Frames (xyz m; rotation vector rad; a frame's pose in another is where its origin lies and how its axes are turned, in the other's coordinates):
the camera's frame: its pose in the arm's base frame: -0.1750 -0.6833 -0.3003 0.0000 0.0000 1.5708
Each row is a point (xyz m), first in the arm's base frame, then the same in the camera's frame.
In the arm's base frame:
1: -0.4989 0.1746 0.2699
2: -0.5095 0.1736 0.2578
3: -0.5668 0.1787 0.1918
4: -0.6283 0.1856 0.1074
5: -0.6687 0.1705 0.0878
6: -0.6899 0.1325 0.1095
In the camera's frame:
1: 0.8579 0.3239 0.5702
2: 0.8569 0.3345 0.5581
3: 0.8620 0.3918 0.4921
4: 0.8689 0.4533 0.4077
5: 0.8538 0.4937 0.3881
6: 0.8158 0.5149 0.4098

